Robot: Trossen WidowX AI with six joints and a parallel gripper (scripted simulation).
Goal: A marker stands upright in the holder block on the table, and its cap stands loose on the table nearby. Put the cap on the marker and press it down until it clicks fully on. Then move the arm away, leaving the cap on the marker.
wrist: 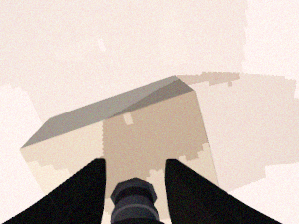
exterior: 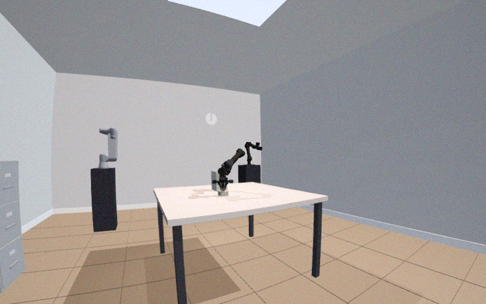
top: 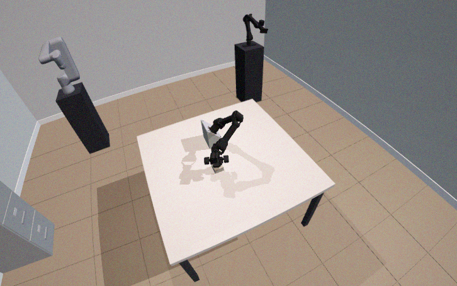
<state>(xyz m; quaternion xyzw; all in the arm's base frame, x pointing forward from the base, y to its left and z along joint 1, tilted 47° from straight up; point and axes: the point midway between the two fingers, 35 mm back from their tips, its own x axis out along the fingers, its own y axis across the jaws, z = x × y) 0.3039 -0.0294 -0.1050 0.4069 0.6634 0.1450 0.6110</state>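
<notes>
The dark cap is 20 mm behind my gripper tip, 10 mm to the left of it and 50 mm above it. From my gripper tip the other things lie so: holder block 10 mm behind, 10 mm to the left, 20 mm below.
</notes>
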